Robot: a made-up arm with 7 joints.
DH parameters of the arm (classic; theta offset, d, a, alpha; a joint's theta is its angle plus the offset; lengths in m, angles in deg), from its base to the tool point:
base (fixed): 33.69 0 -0.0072 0
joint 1: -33.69 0.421 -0.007 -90
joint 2: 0 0.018 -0.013 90
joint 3: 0 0.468 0.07 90
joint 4: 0 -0.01 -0.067 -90
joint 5: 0 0.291 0.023 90
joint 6: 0 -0.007 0.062 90
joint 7: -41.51 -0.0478 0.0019 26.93
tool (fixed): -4.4 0.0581 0 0
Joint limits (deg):
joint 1: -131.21..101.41
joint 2: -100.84..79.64
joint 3: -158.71..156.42
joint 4: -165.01..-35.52
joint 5: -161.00..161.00
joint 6: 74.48..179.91
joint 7: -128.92..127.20
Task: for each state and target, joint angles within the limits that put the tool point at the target. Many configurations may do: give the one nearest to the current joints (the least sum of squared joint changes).
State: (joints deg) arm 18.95 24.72 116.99 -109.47 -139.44 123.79 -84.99
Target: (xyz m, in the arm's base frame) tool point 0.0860 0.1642 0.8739
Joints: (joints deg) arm -3.80 58.48 152.07 -130.65 -140.37 130.91 -85.06
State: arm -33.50 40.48 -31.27 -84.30 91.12 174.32 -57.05
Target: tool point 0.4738 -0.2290 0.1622
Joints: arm -17.13 79.23 -13.74 -102.21 91.54 172.53 -58.30
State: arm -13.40 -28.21 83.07 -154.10 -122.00 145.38 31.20
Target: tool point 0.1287 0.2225 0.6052
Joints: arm -36.72 -16.33 77.81 -152.99 -122.74 136.86 33.92
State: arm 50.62 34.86 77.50 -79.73 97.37 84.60 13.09
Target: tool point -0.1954 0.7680 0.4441
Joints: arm 80.33 79.64 61.81 -60.84 101.96 86.67 22.73
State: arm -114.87 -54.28 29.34 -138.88 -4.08 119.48 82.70
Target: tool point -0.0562 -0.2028 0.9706
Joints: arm -129.35 -26.72 4.54 -112.93 -0.99 122.41 85.83
